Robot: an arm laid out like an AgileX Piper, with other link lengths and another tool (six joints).
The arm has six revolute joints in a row. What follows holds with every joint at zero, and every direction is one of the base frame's.
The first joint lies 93.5 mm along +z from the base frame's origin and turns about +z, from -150 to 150 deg.
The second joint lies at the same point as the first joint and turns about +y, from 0 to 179.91 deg.
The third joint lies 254.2 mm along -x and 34.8 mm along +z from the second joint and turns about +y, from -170 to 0 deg.
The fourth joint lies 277.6 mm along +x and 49 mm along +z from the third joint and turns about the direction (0.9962, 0, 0.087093), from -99.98 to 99.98 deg.
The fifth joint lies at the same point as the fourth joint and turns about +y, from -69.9 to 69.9 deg.
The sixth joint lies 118.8 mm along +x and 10.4 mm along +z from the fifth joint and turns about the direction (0.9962, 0, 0.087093), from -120 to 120 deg.
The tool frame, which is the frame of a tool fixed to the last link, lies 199.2 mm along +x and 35 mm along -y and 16.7 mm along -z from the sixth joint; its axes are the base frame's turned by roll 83.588, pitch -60.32 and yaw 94.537 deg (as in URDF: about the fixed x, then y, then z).
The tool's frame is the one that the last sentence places.
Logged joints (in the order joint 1, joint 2, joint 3, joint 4, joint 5, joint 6), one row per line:
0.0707, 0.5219, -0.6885, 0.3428, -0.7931, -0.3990
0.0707, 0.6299, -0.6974, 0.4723, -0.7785, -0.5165
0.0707, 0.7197, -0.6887, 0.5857, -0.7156, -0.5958
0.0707, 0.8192, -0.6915, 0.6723, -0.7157, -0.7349
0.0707, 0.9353, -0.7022, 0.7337, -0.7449, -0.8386
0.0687, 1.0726, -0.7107, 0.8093, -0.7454, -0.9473
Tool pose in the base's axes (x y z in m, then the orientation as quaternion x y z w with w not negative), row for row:
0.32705, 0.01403, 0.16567, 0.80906, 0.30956, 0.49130, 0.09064
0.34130, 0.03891, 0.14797, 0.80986, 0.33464, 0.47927, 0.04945
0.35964, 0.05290, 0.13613, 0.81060, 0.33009, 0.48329, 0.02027
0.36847, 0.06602, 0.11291, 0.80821, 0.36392, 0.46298, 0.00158
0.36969, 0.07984, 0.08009, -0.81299, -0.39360, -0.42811, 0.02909
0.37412, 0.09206, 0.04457, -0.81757, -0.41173, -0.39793, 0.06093
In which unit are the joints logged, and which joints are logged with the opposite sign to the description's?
The joints are logged in radians. Opposite sign: joint 1, joint 5.
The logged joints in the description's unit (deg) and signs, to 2 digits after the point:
-4.05, 29.90, -39.45, 19.64, 45.44, -22.86
-4.05, 36.09, -39.96, 27.06, 44.60, -29.59
-4.05, 41.24, -39.46, 33.56, 41.00, -34.14
-4.05, 46.94, -39.62, 38.52, 41.01, -42.11
-4.05, 53.59, -40.23, 42.04, 42.68, -48.05
-3.94, 61.46, -40.72, 46.37, 42.71, -54.28

